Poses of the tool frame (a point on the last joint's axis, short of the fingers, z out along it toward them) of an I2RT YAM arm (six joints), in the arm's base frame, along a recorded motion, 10 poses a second.
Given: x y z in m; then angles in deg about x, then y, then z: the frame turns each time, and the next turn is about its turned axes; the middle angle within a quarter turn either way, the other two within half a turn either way.
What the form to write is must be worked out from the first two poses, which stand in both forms.
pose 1, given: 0.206 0.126 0.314 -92.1 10.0 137.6
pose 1, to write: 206 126 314 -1.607 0.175 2.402
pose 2, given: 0.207 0.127 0.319 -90.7 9.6 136.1
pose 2, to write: 207 127 319 -1.583 0.168 2.375
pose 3, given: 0.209 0.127 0.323 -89.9 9.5 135.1
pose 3, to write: 209 127 323 -1.569 0.166 2.358
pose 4, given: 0.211 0.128 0.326 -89.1 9.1 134.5
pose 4, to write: 211 128 326 -1.555 0.159 2.347
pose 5, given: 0.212 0.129 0.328 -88.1 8.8 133.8
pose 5, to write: 212 129 328 -1.538 0.154 2.335
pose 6, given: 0.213 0.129 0.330 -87.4 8.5 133.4
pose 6, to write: 213 129 330 -1.525 0.148 2.328
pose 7, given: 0.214 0.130 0.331 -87.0 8.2 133.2
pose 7, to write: 214 130 331 -1.518 0.143 2.325
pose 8, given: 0.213 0.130 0.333 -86.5 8.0 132.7
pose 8, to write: 213 130 333 -1.510 0.140 2.316
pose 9, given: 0.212 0.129 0.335 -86.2 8.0 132.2
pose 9, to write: 212 129 335 -1.504 0.140 2.307
